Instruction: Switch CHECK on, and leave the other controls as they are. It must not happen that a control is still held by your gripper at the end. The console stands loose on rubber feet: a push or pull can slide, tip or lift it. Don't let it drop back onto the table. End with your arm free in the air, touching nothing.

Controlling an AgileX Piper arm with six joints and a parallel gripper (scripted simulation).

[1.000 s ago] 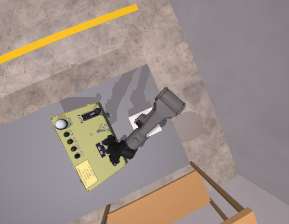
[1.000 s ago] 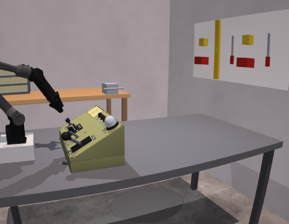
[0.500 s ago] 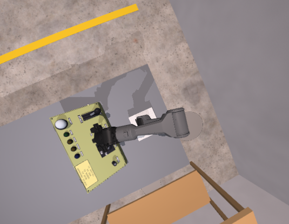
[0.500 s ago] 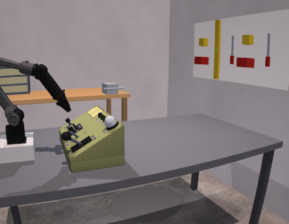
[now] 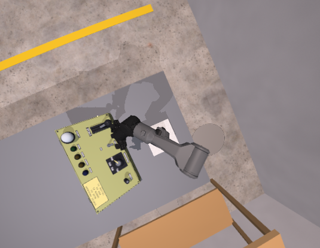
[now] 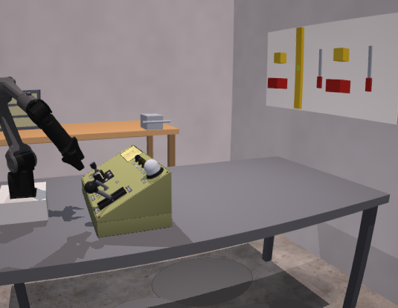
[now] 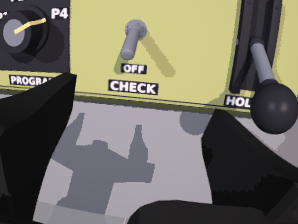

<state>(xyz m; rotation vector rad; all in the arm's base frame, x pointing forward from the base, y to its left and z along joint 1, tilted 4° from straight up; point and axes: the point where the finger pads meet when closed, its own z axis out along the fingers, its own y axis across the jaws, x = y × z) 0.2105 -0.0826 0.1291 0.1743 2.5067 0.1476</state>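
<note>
Right now my hand is 70 mm short of the check toggle, 30 mm to the right of it and 90 mm above it. Round my hand: small black knob: 70 mm ahead, 270 mm to the left, 90 mm below; then olive console: 110 mm ahead, 90 mm to the left, 110 mm below; then program rotary selector: 80 mm ahead, 130 mm to the left, 90 mm below.
</note>
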